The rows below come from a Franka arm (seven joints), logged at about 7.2 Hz.
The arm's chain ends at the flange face. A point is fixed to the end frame.
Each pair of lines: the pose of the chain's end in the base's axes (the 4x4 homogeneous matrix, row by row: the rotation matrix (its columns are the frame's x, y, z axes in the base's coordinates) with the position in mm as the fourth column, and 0 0 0 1 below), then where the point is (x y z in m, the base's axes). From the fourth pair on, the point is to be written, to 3 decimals.
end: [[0.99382 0.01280 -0.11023 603.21], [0.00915 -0.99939 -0.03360 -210.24], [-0.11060 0.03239 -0.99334 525.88], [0 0 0 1]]
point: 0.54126 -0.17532 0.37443
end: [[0.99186 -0.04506 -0.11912 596.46], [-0.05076 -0.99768 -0.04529 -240.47], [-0.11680 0.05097 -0.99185 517.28], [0 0 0 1]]
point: 0.53556 -0.20478 0.36558
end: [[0.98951 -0.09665 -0.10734 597.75], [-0.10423 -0.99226 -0.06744 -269.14], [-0.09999 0.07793 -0.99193 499.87], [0 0 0 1]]
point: 0.54089 -0.23474 0.34632
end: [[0.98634 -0.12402 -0.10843 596.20], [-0.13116 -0.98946 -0.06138 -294.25], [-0.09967 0.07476 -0.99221 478.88], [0 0 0 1]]
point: 0.540 -0.258 0.325
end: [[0.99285 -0.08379 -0.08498 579.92], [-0.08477 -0.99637 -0.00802 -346.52], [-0.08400 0.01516 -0.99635 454.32], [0 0 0 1]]
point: 0.526 -0.304 0.302
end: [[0.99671 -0.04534 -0.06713 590.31], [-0.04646 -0.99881 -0.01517 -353.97], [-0.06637 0.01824 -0.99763 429.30], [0 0 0 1]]
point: 0.537 -0.314 0.276
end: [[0.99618 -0.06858 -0.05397 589.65], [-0.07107 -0.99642 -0.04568 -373.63], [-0.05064 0.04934 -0.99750 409.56], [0 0 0 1]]
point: 0.540 -0.337 0.254
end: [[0.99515 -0.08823 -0.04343 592.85], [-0.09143 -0.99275 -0.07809 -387.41], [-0.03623 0.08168 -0.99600 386.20], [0 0 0 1]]
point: 0.545 -0.355 0.229
